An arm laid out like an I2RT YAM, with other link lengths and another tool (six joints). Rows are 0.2 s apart.
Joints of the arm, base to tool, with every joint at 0 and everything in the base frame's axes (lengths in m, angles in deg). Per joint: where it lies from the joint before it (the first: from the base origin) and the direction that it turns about. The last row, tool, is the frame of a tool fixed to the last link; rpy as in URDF.
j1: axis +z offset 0 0 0.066
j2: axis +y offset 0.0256 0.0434 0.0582
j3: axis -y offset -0.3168 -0.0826 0
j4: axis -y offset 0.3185 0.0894 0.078
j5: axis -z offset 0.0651 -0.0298 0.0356
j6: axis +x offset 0.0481 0 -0.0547
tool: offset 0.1 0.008 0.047 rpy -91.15 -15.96 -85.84
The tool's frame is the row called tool.
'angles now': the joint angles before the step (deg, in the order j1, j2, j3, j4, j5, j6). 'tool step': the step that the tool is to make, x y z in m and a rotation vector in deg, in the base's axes. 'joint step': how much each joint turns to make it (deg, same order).
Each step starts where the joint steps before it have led.
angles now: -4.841, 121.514, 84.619, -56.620, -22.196, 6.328
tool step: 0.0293, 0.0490, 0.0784, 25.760, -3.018, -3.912
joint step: -0.060, 0.002, 7.416, -4.478, -26.054, 3.550
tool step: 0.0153, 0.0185, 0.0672, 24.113, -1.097, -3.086
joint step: -1.014, -0.003, 2.849, 0.474, -24.085, 5.094
